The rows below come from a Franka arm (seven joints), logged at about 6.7 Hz.
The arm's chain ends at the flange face. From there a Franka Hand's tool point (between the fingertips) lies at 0.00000 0.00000 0.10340 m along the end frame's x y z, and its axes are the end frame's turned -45 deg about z.
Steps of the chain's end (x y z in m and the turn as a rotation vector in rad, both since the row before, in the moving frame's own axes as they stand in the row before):
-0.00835, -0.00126, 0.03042, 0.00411, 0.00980, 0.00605
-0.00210, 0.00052, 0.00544, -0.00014, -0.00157, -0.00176
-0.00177, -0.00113, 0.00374, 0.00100, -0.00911, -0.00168
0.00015, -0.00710, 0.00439, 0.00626, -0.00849, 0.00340
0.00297, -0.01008, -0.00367, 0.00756, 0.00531, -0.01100
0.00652, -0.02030, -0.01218, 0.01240, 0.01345, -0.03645
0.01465, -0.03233, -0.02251, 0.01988, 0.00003, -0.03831
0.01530, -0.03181, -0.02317, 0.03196, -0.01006, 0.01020
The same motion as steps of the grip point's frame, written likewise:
-0.00400, -0.00638, 0.03041, -0.00402, 0.00984, 0.00605
-0.00198, -0.00122, 0.00544, 0.00101, -0.00121, -0.00176
-0.00105, -0.00279, 0.00374, 0.00715, -0.00573, -0.00168
0.00497, -0.00599, 0.00438, 0.01043, -0.00158, 0.00340
0.01017, -0.00520, -0.00367, 0.00159, 0.00910, -0.01100
0.02086, -0.00970, -0.01220, -0.00074, 0.01828, -0.03645
0.03465, -0.01398, -0.02253, 0.01404, 0.01408, -0.03831
0.03493, -0.01474, -0.02323, 0.02971, 0.01549, 0.01020

